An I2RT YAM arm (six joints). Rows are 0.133 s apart.
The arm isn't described. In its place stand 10 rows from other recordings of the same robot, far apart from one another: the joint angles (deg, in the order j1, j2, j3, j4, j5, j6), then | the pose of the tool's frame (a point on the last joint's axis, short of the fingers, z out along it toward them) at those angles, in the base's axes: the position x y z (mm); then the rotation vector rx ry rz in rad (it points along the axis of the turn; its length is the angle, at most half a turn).
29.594 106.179 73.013 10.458 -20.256 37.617 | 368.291 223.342 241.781 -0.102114 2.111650 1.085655
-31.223 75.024 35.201 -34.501 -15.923 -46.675 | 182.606 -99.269 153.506 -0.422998 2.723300 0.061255
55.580 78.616 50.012 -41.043 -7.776 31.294 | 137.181 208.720 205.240 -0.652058 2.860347 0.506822
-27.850 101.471 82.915 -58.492 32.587 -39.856 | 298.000 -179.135 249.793 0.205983 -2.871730 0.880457
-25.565 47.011 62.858 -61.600 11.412 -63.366 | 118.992 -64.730 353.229 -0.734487 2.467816 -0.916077
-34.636 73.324 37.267 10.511 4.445 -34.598 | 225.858 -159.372 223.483 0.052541 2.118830 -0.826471
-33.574 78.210 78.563 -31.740 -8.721 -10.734 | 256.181 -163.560 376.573 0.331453 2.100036 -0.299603
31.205 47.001 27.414 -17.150 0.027 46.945 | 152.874 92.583 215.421 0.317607 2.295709 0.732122
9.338 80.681 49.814 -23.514 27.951 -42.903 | 278.743 28.926 214.104 -0.942657 2.387036 -0.846864
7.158 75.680 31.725 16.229 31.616 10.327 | 265.318 14.511 193.907 0.390980 1.958363 -0.370084
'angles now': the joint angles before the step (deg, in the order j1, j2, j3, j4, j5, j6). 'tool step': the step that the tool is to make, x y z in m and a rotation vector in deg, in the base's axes. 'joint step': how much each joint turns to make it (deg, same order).
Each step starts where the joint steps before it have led.
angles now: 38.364, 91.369, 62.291, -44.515, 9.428, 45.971
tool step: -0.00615, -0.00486, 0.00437, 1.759, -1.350, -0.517
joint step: -0.044, -2.699, -1.939, 1.290, -0.375, 0.622
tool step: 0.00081, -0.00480, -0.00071, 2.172, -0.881, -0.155
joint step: -1.012, -1.205, -1.612, 2.496, -1.394, -0.419
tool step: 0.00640, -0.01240, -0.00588, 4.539, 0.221, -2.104
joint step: -3.217, -0.917, -2.606, 4.121, -3.955, 0.384
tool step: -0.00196, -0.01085, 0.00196, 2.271, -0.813, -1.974
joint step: -1.766, -2.453, -2.107, 1.536, -1.245, 0.781
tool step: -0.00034, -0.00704, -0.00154, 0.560, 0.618, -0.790
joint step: -1.315, -0.717, -0.949, 0.005, -0.947, -0.141
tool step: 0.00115, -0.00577, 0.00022, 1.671, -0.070, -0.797
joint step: -1.348, -0.756, -0.774, 0.921, -1.508, 0.097
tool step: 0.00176, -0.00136, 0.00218, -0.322, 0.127, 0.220
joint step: -0.437, 0.143, 0.691, -0.818, -0.085, -0.687
